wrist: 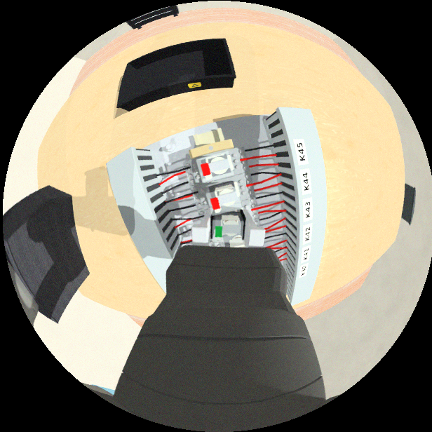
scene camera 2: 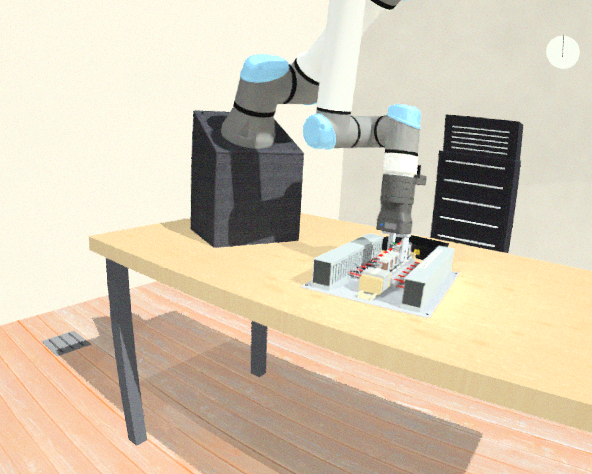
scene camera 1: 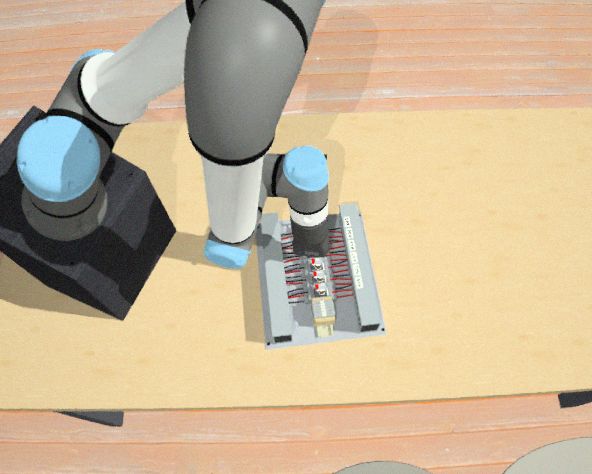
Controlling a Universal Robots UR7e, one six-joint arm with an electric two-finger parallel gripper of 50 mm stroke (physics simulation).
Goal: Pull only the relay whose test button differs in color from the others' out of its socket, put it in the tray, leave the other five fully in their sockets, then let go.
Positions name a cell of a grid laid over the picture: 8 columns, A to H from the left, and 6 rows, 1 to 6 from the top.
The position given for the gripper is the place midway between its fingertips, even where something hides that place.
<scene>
gripper: wrist E4; scene camera 2 F4; scene camera 1 E4
</scene>
